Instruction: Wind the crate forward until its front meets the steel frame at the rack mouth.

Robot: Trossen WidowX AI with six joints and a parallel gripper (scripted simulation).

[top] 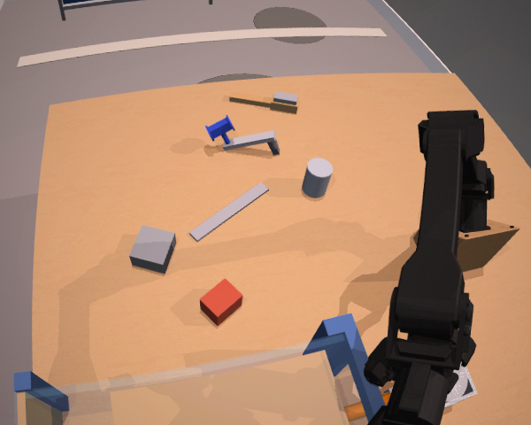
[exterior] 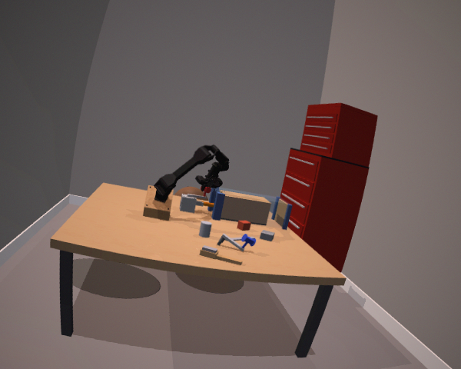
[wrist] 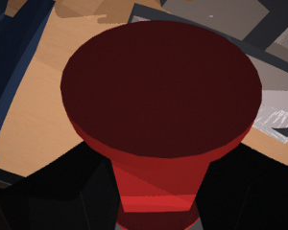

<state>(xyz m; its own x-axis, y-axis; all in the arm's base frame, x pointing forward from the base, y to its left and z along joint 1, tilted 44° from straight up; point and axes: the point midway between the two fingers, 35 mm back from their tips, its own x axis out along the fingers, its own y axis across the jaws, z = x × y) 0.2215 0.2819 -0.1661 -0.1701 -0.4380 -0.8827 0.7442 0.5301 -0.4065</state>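
Now: the blue steel frame 80 mm ahead of my gripper tip, 30 mm to the right of it and 20 mm below it. From my gripper tip the other things lie so: red-gripped winch handle 20 mm behind, 30 mm to the right, 20 mm below; red knob 10 mm ahead, 10 mm to the right; grey winch 90 mm behind, 60 mm to the right, 100 mm below.
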